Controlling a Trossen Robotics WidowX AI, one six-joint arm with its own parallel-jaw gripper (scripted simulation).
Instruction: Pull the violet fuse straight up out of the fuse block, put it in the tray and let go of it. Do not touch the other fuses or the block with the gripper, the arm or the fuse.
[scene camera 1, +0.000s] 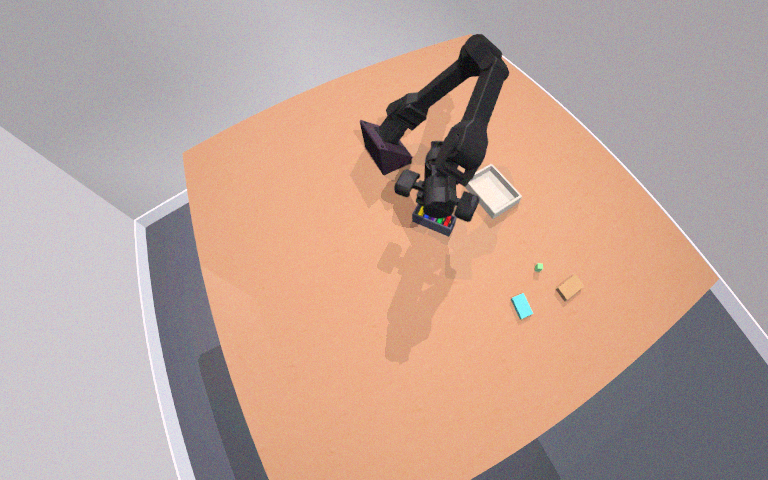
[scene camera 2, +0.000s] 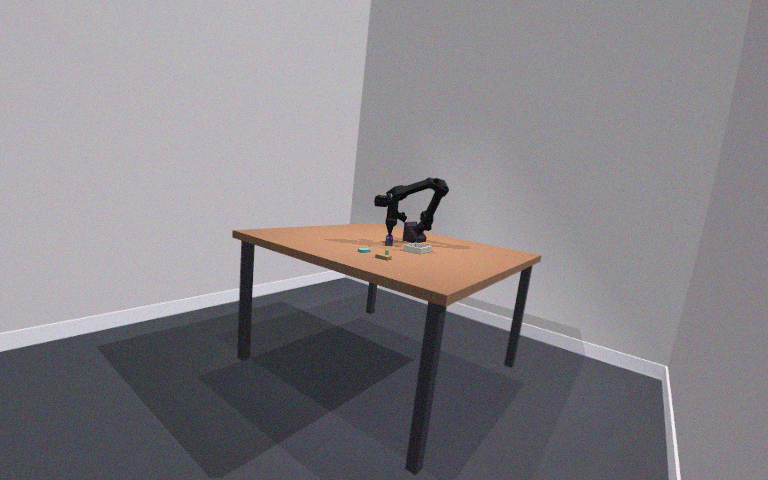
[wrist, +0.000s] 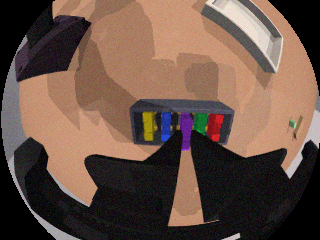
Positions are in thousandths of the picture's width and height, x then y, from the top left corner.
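Observation:
My gripper (scene camera 1: 566, 445), holding a violet fuse. White tray (scene camera 1: 646, 405). In the wrist view, my gripper again (wrist: 580, 560).

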